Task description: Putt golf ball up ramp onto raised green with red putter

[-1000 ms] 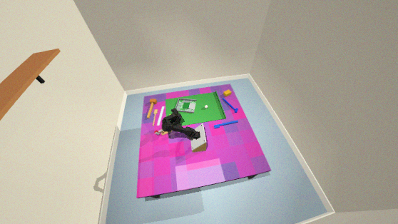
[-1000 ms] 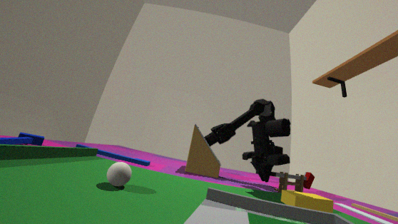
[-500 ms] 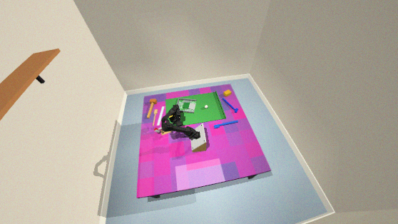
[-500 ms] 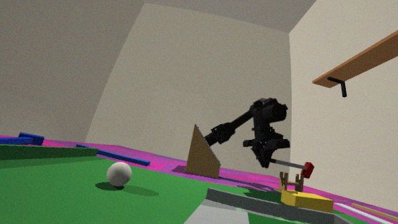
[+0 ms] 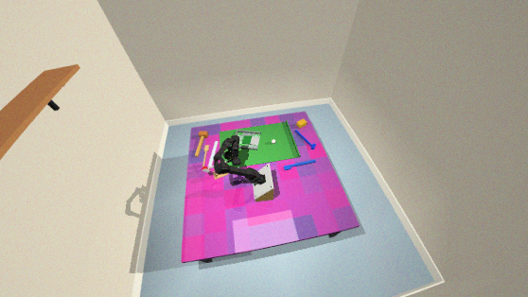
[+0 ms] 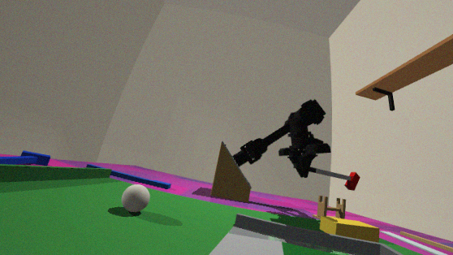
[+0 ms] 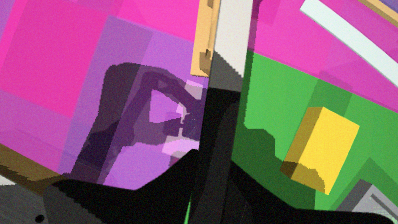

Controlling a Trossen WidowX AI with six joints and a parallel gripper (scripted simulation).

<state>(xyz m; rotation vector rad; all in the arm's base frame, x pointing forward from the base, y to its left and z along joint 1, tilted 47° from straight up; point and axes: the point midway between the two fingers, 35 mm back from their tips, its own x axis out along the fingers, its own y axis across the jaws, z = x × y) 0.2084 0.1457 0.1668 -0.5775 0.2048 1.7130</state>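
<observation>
Right now the red putter is 4 cm behind my gripper tip, 11 cm to the left of it and 2 cm above it. From my gripper tip the other things lie so: white stick: 21 cm ahead, 21 cm to the left, 12 cm below; yellow block: 16 cm ahead, 4 cm to the left, 10 cm below; white golf ball: 27 cm ahead, 38 cm to the right, 10 cm below.
</observation>
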